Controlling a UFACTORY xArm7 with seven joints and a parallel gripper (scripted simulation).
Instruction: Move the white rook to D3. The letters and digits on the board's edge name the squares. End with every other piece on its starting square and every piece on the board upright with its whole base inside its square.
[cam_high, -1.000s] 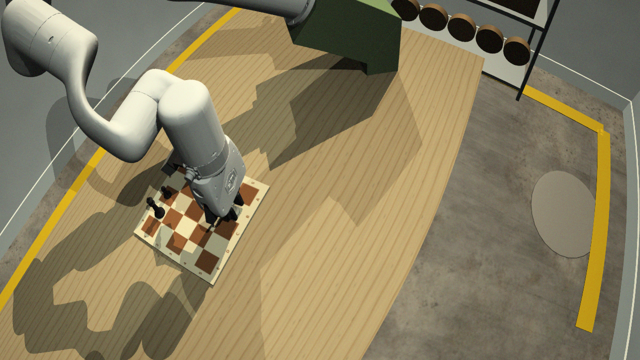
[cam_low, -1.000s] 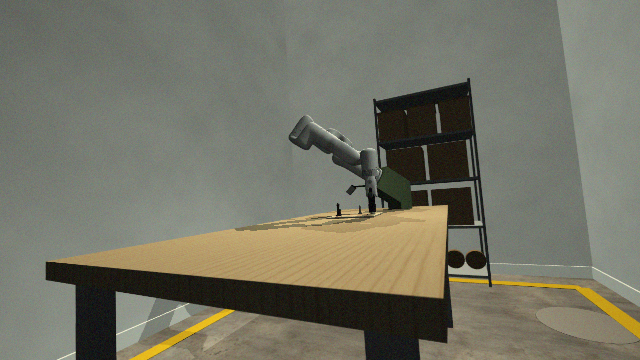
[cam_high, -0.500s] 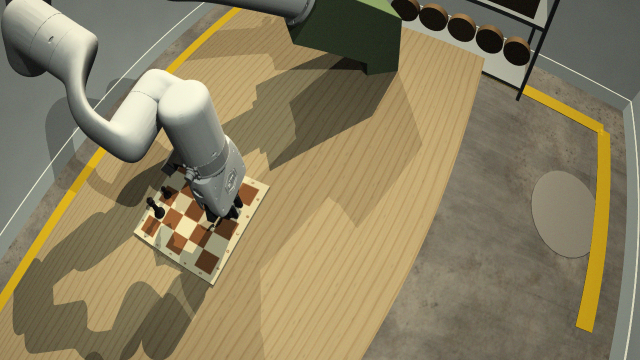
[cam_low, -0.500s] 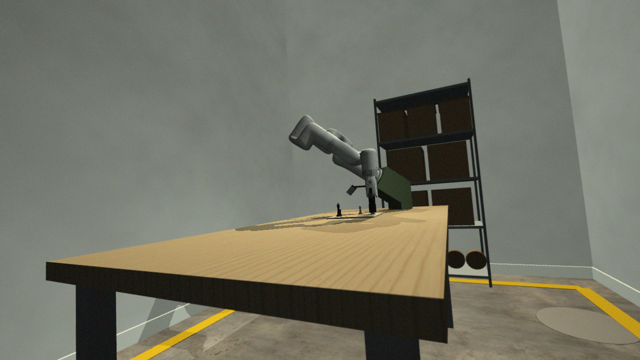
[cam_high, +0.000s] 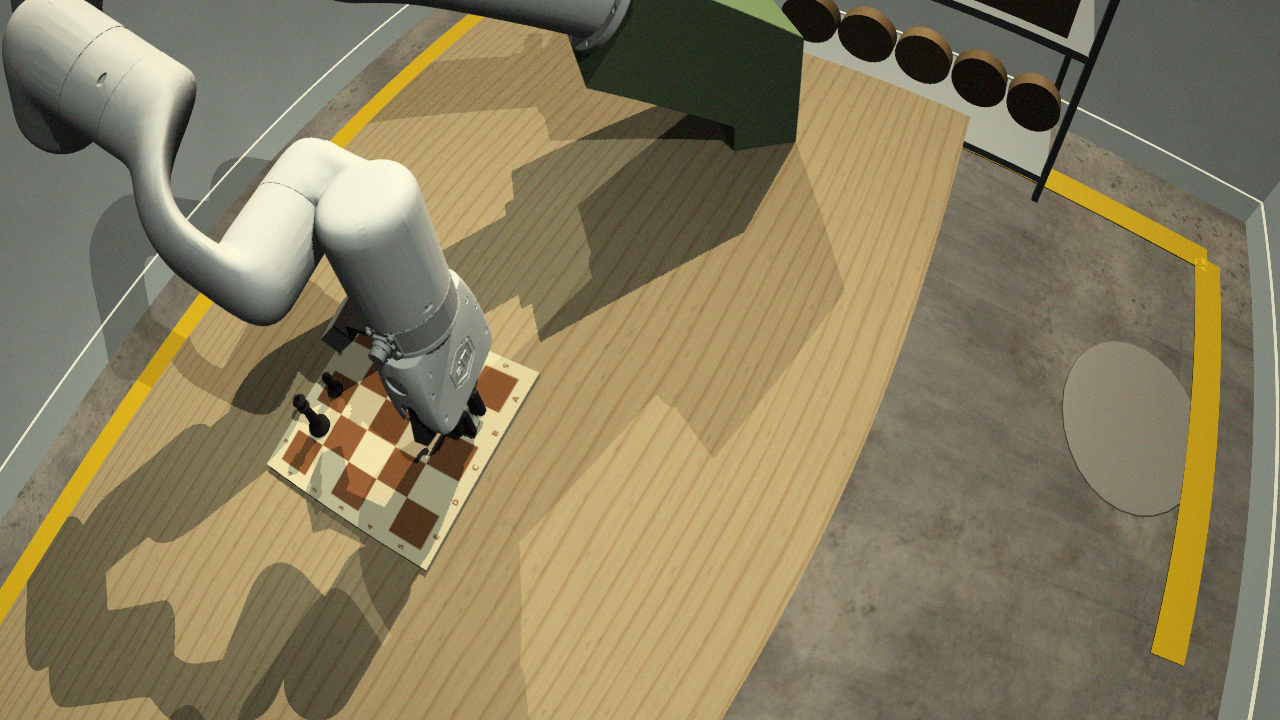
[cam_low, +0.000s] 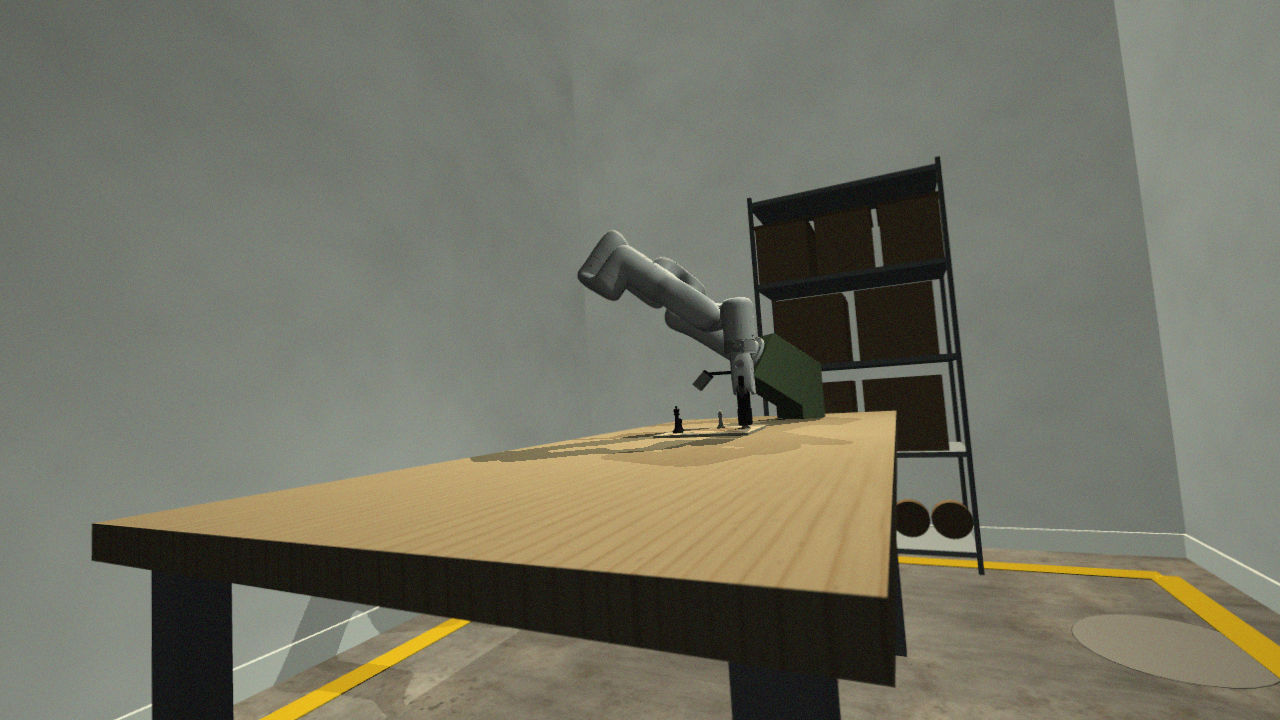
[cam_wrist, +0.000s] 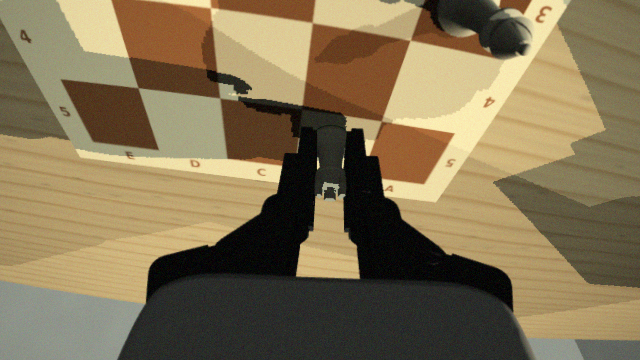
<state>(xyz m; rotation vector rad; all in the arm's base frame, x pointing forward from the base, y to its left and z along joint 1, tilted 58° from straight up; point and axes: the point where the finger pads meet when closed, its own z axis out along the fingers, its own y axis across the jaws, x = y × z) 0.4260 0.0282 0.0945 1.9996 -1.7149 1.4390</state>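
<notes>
My hand is 80 mm to the left of the chessboard, 30 mm above it and 20 mm short of it. Also, from my hand: tall black piece: 160 mm to the right, 40 mm ahead; black pawn: 160 mm to the right, 10 mm below, 10 mm behind.
</notes>
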